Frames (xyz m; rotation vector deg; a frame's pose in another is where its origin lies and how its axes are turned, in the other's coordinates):
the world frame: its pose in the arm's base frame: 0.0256 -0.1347 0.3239 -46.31 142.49 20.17
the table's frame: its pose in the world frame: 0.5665 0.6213 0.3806 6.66 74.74 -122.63
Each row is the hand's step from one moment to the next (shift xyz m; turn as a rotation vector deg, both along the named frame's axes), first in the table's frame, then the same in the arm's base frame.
Working: the table's frame: its pose in the arm's base frame: -0.6037 0.2320 -0.2429 137.68 -26.75 54.18

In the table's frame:
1: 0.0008 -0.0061 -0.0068 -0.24 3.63 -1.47
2: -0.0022 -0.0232 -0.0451 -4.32 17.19 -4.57
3: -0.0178 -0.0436 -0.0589 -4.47 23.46 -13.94
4: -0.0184 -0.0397 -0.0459 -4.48 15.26 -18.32
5: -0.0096 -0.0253 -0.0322 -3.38 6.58 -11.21
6: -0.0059 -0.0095 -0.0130 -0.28 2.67 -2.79
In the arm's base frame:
1: -0.0001 0.0087 0.0028 -2.70 -2.07 1.96
2: -0.0142 0.0449 0.0190 -13.73 -10.76 5.54
3: -0.0225 0.0713 0.0098 -21.82 -10.45 13.40
4: -0.0179 0.0608 0.0026 -20.18 -1.30 13.40
5: -0.0115 0.0401 0.0050 -11.46 1.52 6.83
6: -0.0064 0.0159 0.0008 -2.96 -0.53 2.44

